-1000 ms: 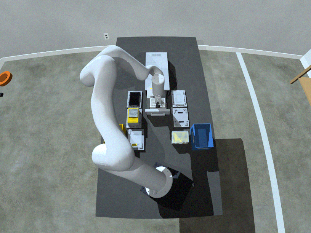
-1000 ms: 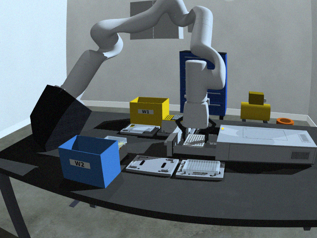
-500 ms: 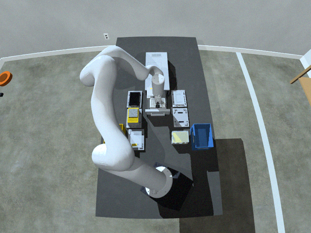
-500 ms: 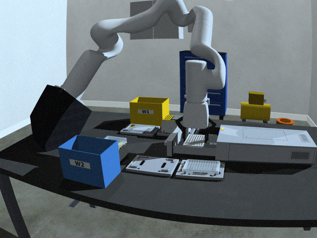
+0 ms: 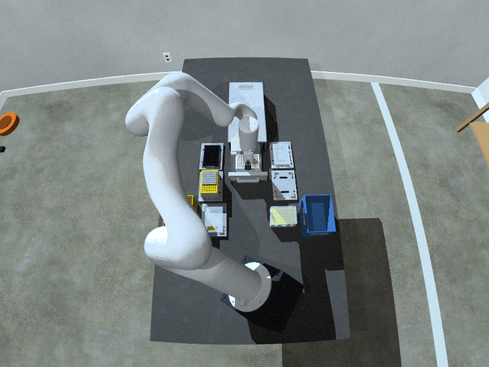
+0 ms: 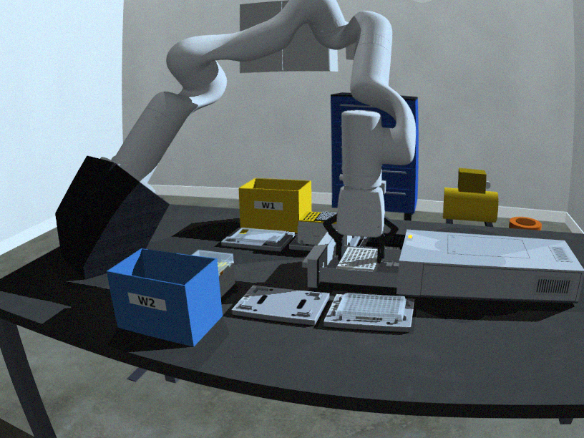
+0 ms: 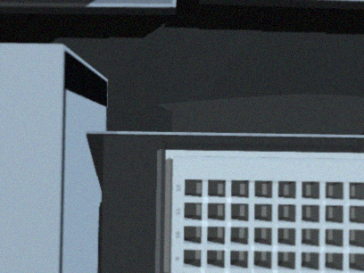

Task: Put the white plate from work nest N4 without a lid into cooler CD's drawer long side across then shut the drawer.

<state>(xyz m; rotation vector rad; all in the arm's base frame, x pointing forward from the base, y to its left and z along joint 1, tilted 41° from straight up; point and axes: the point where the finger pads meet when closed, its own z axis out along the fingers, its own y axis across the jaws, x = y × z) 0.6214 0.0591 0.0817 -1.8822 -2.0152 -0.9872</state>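
The drawer is 4 cm ahead of my hand, 1 cm to the left of it and 1 cm below it. Round my hand: clear plate (17 cm to the right, 9 cm ahead, 3 cm below); then white plate (1 cm below); then cooler CD (18 cm ahead, 3 cm to the left, 1 cm below).
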